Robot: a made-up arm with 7 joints. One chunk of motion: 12 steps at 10 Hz.
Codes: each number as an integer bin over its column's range. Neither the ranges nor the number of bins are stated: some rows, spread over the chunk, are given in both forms.
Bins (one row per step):
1: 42 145 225 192 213 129 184
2: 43 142 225 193 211 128 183
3: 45 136 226 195 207 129 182
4: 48 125 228 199 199 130 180
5: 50 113 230 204 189 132 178
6: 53 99 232 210 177 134 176
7: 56 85 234 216 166 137 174
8: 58 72 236 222 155 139 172
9: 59 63 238 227 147 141 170
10: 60 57 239 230 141 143 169
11: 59 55 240 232 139 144 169
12: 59 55 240 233 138 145 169
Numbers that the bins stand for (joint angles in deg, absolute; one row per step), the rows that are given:
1: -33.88 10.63 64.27 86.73 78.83 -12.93 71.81
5: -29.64 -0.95 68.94 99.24 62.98 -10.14 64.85
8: -25.39 -15.78 74.53 118.00 40.52 -3.63 57.90
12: -24.86 -21.93 78.26 129.47 29.29 1.95 54.42
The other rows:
2: -33.35 9.55 64.27 87.77 77.51 -13.86 70.65
3: -32.29 7.38 65.21 89.85 74.87 -12.93 69.49
4: -30.70 3.40 67.07 94.03 69.58 -12.00 67.17
6: -28.05 -6.01 70.80 105.49 55.05 -8.28 62.53
7: -26.45 -11.08 72.67 111.75 47.78 -5.49 60.21
9: -24.86 -19.04 76.40 123.22 35.23 -1.77 55.58
10: -24.33 -21.21 77.33 126.35 31.27 0.09 54.42
11: -24.86 -21.93 78.26 128.43 29.95 1.02 54.42

